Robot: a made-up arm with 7 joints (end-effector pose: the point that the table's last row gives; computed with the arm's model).
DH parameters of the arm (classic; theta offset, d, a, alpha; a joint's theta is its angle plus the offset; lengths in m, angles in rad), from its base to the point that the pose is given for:
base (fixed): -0.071 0 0 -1.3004
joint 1: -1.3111 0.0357 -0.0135 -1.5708
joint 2: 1.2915 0 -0.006 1.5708
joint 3: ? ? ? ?
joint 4: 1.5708 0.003 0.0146 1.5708
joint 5: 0 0.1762 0.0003 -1.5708
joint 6: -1.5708 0 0.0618 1.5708
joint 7: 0 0.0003 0 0
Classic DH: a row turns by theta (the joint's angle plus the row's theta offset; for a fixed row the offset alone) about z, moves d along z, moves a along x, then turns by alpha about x.
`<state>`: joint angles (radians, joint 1 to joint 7).
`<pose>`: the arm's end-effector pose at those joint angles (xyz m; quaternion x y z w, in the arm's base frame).
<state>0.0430 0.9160 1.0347 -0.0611 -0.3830 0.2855 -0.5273</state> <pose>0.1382 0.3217 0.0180 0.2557 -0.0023 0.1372 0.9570</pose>
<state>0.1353 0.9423 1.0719 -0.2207 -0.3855 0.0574 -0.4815</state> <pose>0.1364 0.2855 0.0519 0.3859 -0.1099 0.0899 0.9115</pose>
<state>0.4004 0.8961 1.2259 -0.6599 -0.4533 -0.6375 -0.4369</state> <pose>0.0938 0.1722 0.0854 0.5827 -0.4087 -0.1306 0.6902</pose>
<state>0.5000 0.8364 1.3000 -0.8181 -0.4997 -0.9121 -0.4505</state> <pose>0.0652 0.1371 0.0819 0.6054 -0.4988 -0.2186 0.5804</pose>
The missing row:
joint 3: 1.5708 -0.1709 0.0134 -1.5708
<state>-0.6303 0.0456 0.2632 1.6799 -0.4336 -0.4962 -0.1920</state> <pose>0.1489 0.0561 -0.3782 -0.2047 0.3698 0.1166 0.8987</pose>
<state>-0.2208 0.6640 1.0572 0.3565 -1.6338 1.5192 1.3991</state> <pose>0.1517 0.2826 -0.1212 -0.2894 0.5547 0.4283 0.6520</pose>
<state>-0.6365 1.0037 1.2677 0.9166 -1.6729 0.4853 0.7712</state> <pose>0.1626 0.3945 -0.0487 -0.7439 -0.0676 0.4006 0.5306</pose>
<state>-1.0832 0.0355 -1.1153 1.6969 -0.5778 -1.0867 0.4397</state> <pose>0.3052 -0.0098 -0.2369 0.1970 -0.1727 -0.0995 0.9599</pose>
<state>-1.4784 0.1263 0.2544 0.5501 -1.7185 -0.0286 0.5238</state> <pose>0.3777 0.0023 0.0863 -0.7598 0.0252 -0.1007 0.6418</pose>
